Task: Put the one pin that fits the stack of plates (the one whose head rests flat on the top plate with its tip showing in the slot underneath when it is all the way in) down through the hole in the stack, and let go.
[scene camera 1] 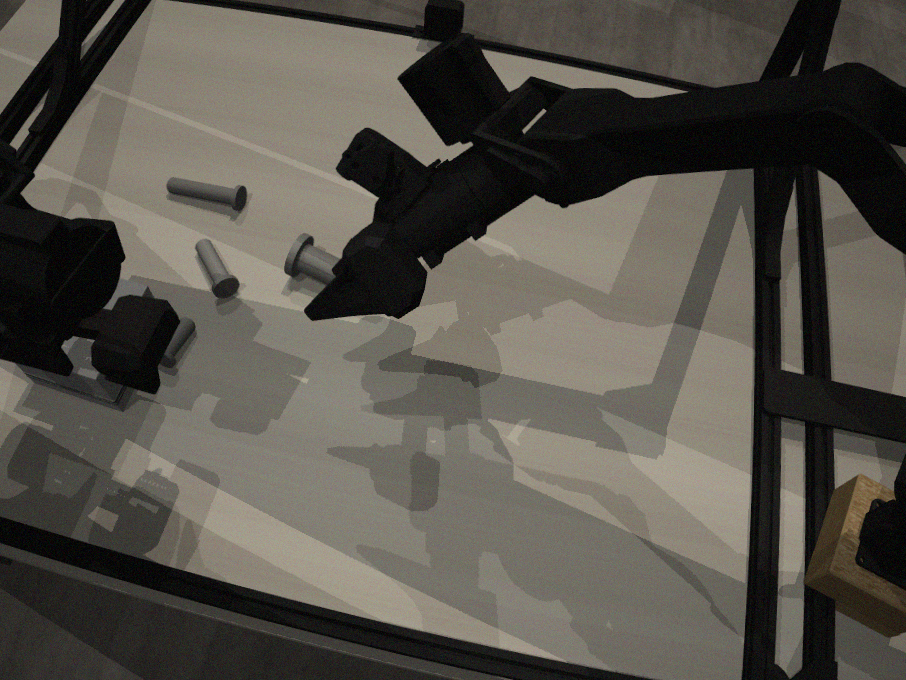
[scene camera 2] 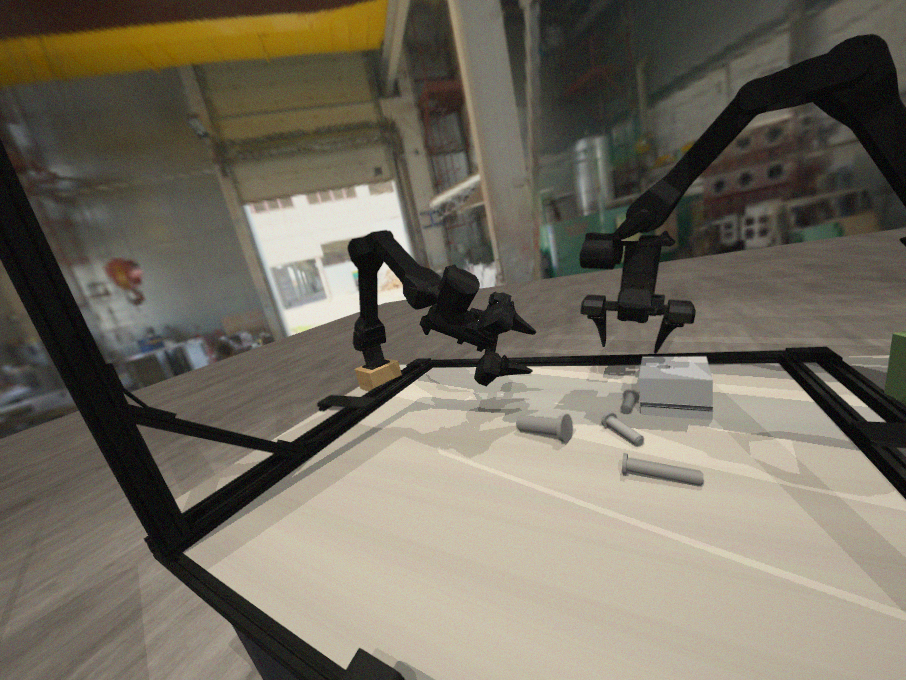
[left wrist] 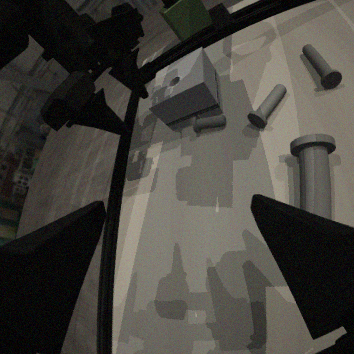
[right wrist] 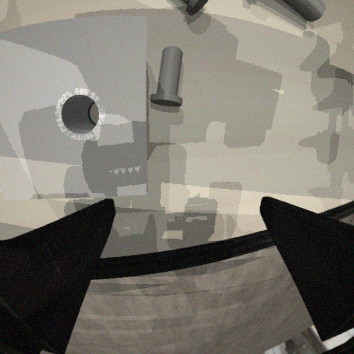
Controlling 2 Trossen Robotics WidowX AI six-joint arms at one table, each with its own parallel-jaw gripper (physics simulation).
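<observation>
The grey plate stack (scene camera 1: 80,384) (scene camera 2: 674,382) (left wrist: 195,90) (right wrist: 112,55) has a hole (left wrist: 174,80) (right wrist: 80,114) in its top, with no pin in it. Four grey headed pins lie on the table: a short one (scene camera 1: 177,342) (scene camera 2: 629,401) (left wrist: 211,123) (right wrist: 170,72) beside the stack, a medium one (scene camera 1: 213,264) (scene camera 2: 623,430) (left wrist: 271,105), a long one (scene camera 1: 201,190) (scene camera 2: 662,470) (left wrist: 318,63) and a thick one (scene camera 1: 317,263) (scene camera 2: 540,426) (left wrist: 314,175). My right gripper (scene camera 2: 630,348) (right wrist: 188,205) is open, above and beside the stack. My left gripper (scene camera 2: 532,350) (left wrist: 178,205) is open above the table near the thick pin.
A black frame (scene camera 1: 768,512) (scene camera 2: 241,483) borders the table. A green block (scene camera 2: 898,365) (left wrist: 187,19) stands beyond the edge near the stack. A wooden block (scene camera 1: 837,545) (scene camera 2: 378,375) sits under the left arm's base. The right arm partly covers the stack in scene camera 1.
</observation>
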